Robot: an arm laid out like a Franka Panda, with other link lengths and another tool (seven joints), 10 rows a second.
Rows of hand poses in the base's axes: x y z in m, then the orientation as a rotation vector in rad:
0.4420, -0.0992, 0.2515, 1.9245, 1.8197, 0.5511
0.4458, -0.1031, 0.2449, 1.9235, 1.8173, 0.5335
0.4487, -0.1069, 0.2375, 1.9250, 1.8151, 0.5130
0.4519, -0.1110, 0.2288, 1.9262, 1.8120, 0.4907
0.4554, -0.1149, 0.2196, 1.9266, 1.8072, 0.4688
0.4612, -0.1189, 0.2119, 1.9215, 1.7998, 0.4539
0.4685, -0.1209, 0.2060, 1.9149, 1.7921, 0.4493
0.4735, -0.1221, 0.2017, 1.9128, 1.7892, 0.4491
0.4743, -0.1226, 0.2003, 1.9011, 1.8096, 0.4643
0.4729, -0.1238, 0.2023, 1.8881, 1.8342, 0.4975
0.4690, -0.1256, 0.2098, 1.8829, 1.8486, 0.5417
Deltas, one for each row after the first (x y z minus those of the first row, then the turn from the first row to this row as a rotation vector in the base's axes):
0.0038, -0.0039, -0.0066, -0.0117, 0.0050, -0.0045
0.0067, -0.0077, -0.0140, -0.0235, 0.0127, -0.0103
0.0099, -0.0118, -0.0227, -0.0367, 0.0206, -0.0168
0.0134, -0.0157, -0.0319, -0.0506, 0.0271, -0.0241
0.0192, -0.0197, -0.0396, -0.0643, 0.0265, -0.0297
0.0265, -0.0217, -0.0455, -0.0729, 0.0207, -0.0331
0.0315, -0.0229, -0.0498, -0.0751, 0.0181, -0.0342
0.0323, -0.0234, -0.0512, -0.0677, 0.0164, -0.0145
0.0309, -0.0246, -0.0492, -0.0492, 0.0091, 0.0117
0.0270, -0.0264, -0.0417, -0.0221, -0.0033, 0.0308

